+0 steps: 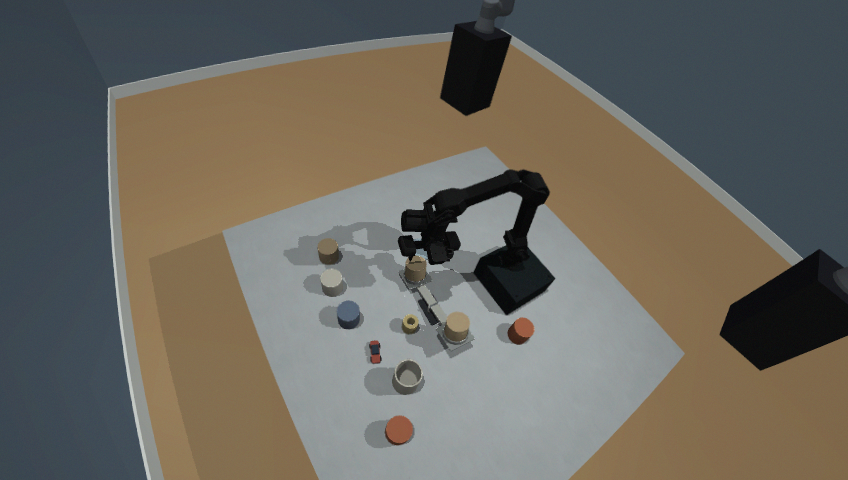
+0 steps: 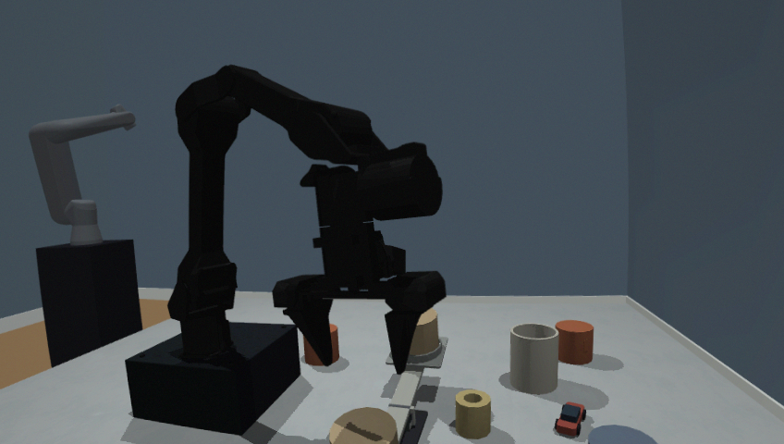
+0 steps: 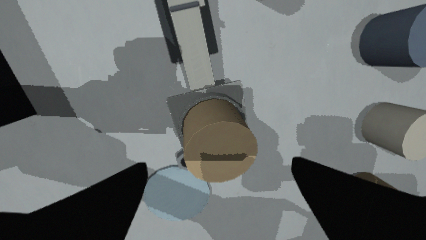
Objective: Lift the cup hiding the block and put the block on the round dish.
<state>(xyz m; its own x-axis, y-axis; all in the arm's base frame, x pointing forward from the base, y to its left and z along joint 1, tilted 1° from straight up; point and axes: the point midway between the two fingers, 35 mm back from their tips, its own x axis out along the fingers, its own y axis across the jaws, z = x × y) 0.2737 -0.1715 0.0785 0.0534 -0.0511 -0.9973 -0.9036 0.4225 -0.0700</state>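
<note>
The grey block lies 20 mm to the right of my gripper tip and 110 mm below it. Round my gripper tip: balance beam 40 mm ahead, 110 mm to the left, 110 mm below; pale blue round dish 100 mm behind, 100 mm to the right, 140 mm below; small grey balance 40 mm ahead, 110 mm to the left, 120 mm below.
</note>
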